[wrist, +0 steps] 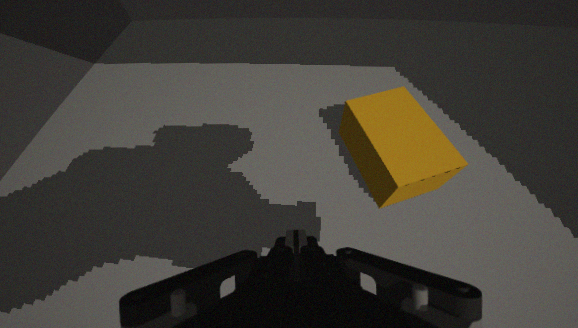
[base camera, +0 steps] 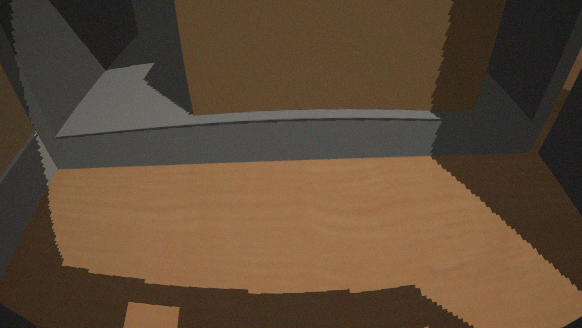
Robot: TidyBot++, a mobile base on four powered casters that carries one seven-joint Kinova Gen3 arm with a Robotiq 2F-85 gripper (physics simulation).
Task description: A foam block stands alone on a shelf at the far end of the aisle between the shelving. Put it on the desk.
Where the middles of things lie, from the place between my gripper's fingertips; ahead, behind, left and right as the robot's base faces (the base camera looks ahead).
I see my gripper 100 mm short of the yellow foam block (wrist: 401, 153) and 80 mm to the left of it.
